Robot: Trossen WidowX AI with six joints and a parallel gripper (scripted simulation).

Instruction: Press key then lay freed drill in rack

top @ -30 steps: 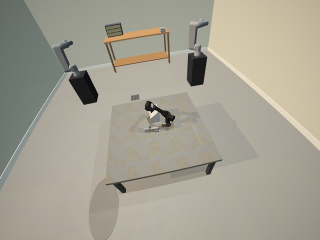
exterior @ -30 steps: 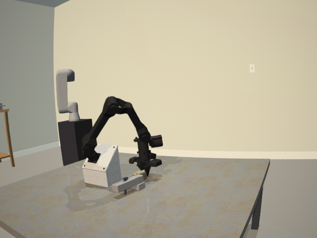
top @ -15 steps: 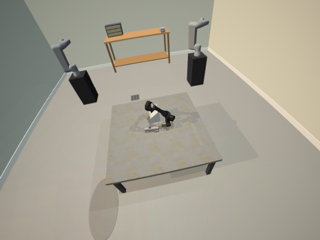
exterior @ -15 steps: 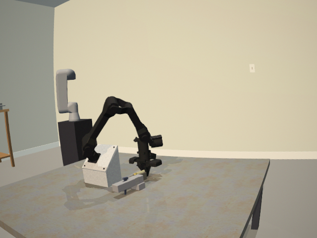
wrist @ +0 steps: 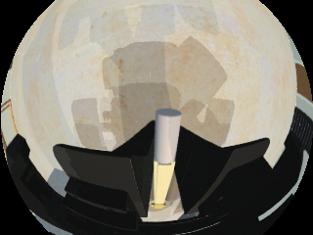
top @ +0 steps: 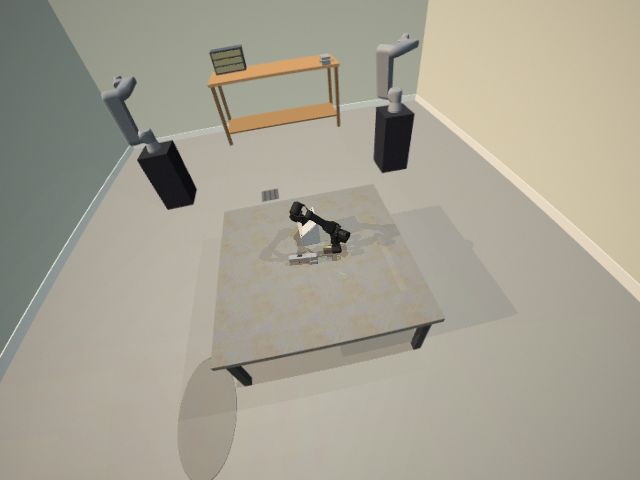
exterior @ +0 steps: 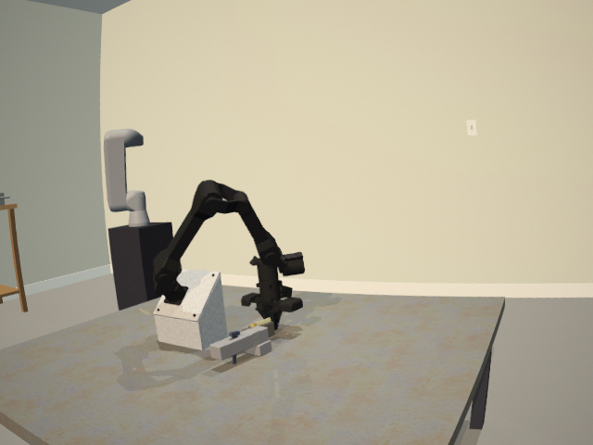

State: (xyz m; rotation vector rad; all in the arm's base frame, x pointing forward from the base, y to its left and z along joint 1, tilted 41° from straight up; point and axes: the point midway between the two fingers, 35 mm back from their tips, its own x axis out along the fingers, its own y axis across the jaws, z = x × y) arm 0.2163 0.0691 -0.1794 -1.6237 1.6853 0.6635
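The drill is 40 mm to the right of my gripper tip, 40 mm above it and 10 mm behind it. Round my gripper tip: grey block 230 mm to the right, 40 mm ahead, 30 mm above; then dark blue key 250 mm to the right, 40 mm ahead, 40 mm above.
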